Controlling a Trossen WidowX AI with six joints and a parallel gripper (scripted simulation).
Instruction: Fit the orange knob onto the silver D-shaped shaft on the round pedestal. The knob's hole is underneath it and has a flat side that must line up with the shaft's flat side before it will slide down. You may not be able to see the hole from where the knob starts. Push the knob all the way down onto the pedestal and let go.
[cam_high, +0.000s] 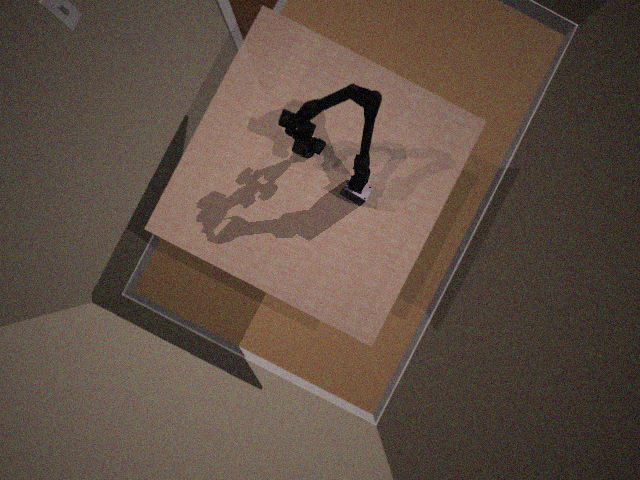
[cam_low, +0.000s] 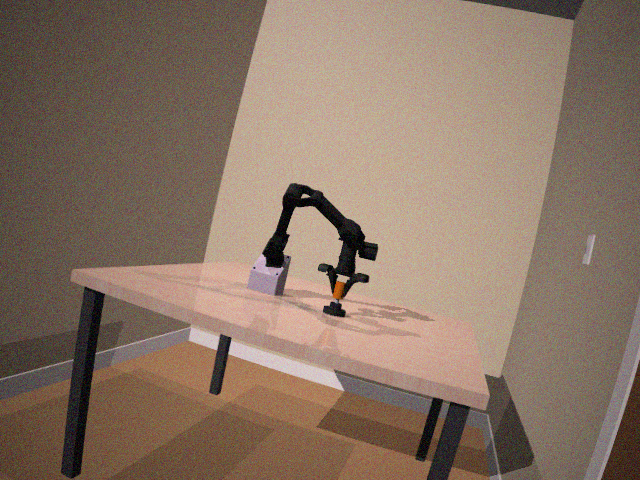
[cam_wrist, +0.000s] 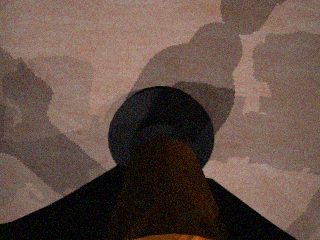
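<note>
Now: the dark round pedestal 4 cm below my gripper tip. Round my gripper tip: orange knob (3 cm above).
</note>
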